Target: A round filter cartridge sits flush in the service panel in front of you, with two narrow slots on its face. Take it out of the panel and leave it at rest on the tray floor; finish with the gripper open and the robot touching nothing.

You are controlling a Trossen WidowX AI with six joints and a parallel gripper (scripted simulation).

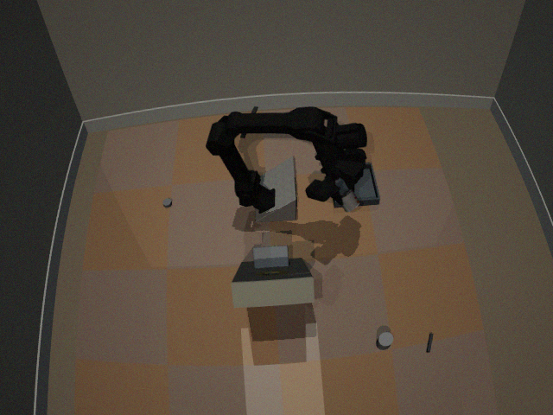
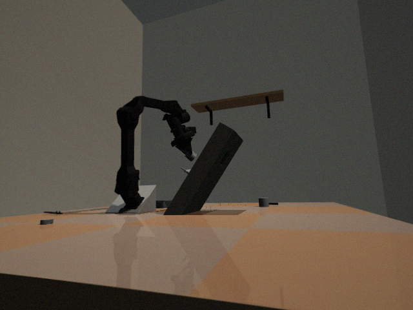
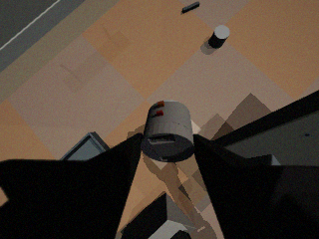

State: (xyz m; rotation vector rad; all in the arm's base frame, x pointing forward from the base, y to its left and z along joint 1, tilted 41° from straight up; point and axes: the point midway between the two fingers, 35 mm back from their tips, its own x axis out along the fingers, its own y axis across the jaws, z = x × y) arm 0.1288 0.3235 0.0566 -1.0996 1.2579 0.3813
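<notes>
Right now my gripper tip is 25 cm above the dark tray, 23 cm past it and 6 cm to the right of it. From my gripper tip the other things lie so: service panel 19 cm to the right, 17 cm ahead, 11 cm below; round filter cartridge right at my gripper tip.
</notes>
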